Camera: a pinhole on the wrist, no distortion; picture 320 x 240 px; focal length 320.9 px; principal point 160.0 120.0 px. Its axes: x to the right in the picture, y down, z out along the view. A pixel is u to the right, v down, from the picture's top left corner.
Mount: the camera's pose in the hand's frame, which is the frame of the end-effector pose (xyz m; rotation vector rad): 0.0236 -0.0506 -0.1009 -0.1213 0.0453 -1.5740
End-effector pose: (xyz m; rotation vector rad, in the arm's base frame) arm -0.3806 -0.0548 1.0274 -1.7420 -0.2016 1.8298
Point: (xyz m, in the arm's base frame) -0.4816 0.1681 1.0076
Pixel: 282.7 213.0
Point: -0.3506 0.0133 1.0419
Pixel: 249.2 85.9
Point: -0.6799 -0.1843 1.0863
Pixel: outside the picture
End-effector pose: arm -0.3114 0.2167 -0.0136 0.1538 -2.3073 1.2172
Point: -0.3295 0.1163 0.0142
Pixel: 218.8 70.7
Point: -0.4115 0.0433 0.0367
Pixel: 244.2 165.3
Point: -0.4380 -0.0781 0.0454
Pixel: 287.0 152.5
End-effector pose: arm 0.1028 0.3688 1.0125 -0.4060 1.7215 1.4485
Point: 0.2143 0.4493 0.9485
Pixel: 246.8 52.6
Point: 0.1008 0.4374 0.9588
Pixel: 105.7 154.6
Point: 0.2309 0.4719 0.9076
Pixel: 281.3 92.5
